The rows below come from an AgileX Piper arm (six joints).
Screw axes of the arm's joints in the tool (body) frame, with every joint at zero. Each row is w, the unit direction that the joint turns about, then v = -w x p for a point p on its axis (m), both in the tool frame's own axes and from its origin. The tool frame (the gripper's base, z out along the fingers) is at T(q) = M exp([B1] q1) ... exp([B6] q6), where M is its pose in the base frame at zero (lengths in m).
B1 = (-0.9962, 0, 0.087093, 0, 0.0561, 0)
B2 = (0, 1, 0, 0.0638, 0, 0.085)
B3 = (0, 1, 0, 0.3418, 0, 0.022)
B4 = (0, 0, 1, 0, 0, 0)
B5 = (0, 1, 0, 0.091, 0, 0)
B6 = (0, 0, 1, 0, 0, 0)
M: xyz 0.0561 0 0.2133 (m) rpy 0 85.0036 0 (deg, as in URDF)
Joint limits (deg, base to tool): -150..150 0..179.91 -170..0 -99.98..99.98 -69.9..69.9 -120..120
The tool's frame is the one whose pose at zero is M.
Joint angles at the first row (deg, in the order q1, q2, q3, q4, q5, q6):
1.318 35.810 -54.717 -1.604 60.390 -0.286
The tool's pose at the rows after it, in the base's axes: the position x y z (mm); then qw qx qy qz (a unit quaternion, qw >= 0):
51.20 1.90 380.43 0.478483 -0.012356 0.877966 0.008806
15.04 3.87 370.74 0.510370 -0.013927 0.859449 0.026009
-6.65 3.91 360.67 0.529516 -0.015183 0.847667 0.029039
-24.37 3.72 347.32 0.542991 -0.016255 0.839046 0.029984
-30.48 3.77 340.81 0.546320 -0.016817 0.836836 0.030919
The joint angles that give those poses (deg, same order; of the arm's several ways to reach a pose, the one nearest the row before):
1.324 27.445 -51.853 0.510 62.223 -0.281
1.320 18.621 -49.389 2.461 64.343 -0.284
1.320 12.777 -47.556 2.806 65.775 -0.285
1.317 7.276 -45.377 2.923 67.265 -0.287
1.317 5.100 -44.347 3.038 67.953 -0.287

